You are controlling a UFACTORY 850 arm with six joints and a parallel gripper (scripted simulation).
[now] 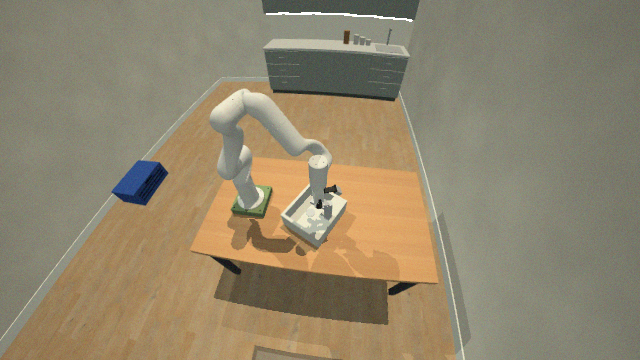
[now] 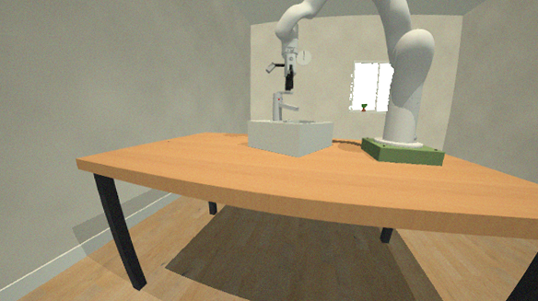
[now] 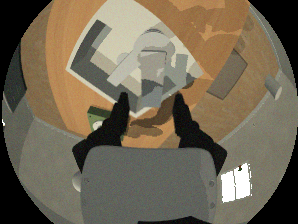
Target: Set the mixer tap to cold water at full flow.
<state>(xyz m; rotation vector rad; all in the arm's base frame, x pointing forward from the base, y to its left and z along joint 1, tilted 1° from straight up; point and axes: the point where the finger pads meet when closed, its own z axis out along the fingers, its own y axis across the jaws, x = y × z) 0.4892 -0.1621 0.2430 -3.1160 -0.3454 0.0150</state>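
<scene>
Now: the grey lever 30 mm below my hand and 20 mm ahead of it. Round my hand: white basin (260 mm below, 80 mm to the left, 40 mm behind).
</scene>
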